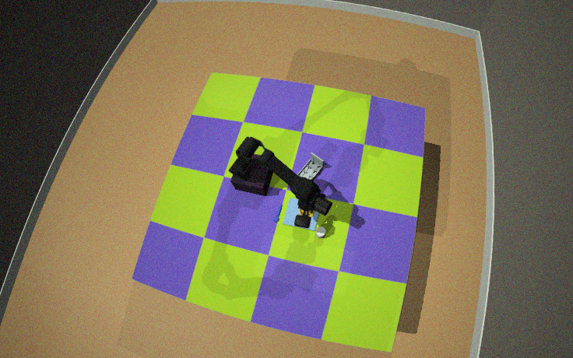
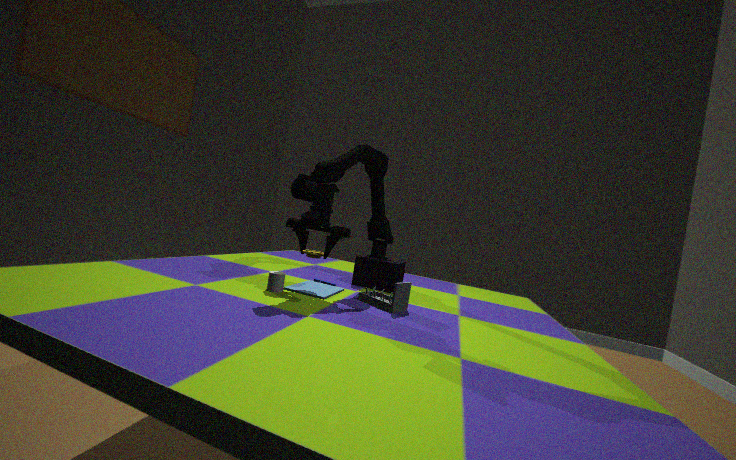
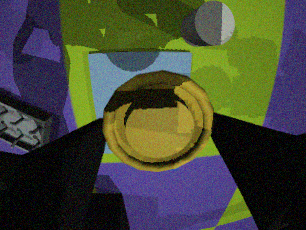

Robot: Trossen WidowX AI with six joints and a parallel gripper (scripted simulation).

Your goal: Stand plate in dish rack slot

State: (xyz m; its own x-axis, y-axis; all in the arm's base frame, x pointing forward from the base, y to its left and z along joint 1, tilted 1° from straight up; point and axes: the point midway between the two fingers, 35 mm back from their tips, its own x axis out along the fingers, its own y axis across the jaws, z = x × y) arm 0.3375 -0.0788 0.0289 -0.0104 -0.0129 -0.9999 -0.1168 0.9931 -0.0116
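Right now my gripper tip is 60 mm past the grey dish rack, 210 mm to the right of it and 80 mm above it. Also, from my gripper tip: yellow plate (10 mm above); then blue mat (30 mm behind, 10 mm to the left, 100 mm below); then white cup (80 mm ahead, 60 mm to the right, 80 mm below).
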